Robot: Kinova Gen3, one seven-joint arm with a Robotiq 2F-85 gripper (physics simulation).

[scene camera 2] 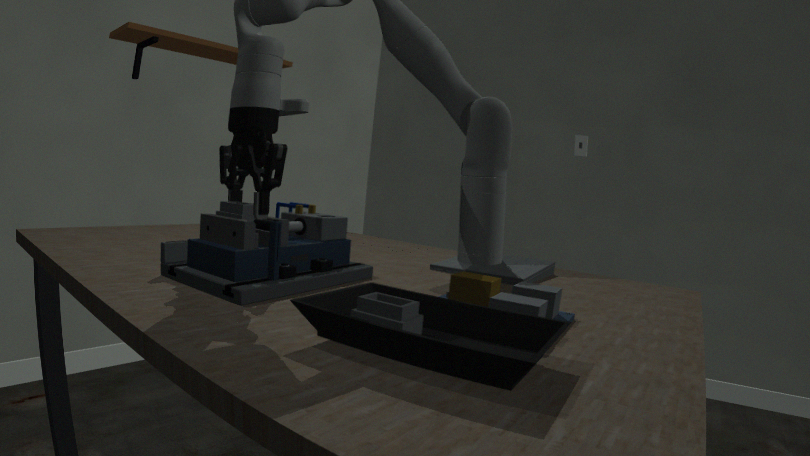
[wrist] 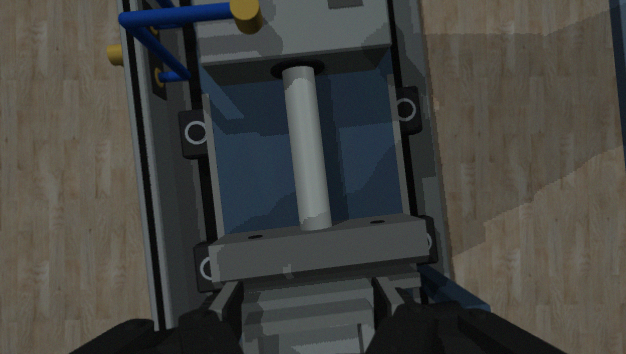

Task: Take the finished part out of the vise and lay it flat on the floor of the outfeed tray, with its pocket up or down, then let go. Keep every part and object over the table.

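Frame: origin at the arm's base, x ahead, y left, z up, level; metres.
Where they show: gripper, fingertip midpoint: [scene camera 2: 247, 217] [wrist: 308, 300]; arm's base at its link origin: [scene camera 2: 479, 260].
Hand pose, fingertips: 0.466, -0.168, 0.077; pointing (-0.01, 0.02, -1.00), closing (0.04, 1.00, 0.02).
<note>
Each offset is from my fingertips to the top centre of the thing, as dx, dy, dz. "pt": to the spot under its first point.
The finished part {+0.016, +0.000, +0.020} [scene camera 2: 236, 209] [wrist: 307, 316] is light grey and stepped. It sits in the vise {-0.053, +0.001, +0.005} [scene camera 2: 221, 260] [wrist: 255, 180], its upper portion above the jaws, with its pocket up. My gripper [scene camera 2: 248, 199] [wrist: 308, 300] points down and is shut on the part, one finger against each side; the lower edge of the wrist view cuts off part of the grip. The moving jaw [wrist: 320, 255] is beside the part; any gap between them is hard to tell. The black outfeed tray [scene camera 2: 419, 351] stands toward the front of the table, with another grey pocketed part {+0.057, +0.291, -0.048} [scene camera 2: 385, 310] at its left end.
A blue post {+0.013, +0.078, +0.003} [scene camera 2: 274, 249] rises beside the vise. Blue pipes {pt -0.126, -0.039, +0.015} [scene camera 2: 289, 204] [wrist: 175, 15] with yellow ends stand at its back. Behind the tray, a yellow block {-0.159, +0.292, -0.051} [scene camera 2: 475, 287] and grey blocks {-0.071, +0.385, -0.051} [scene camera 2: 518, 304] stand on a blue plate {pt -0.170, +0.426, -0.086} [scene camera 2: 566, 317]. The table edge [scene camera 2: 170, 368] runs along the front.
</note>
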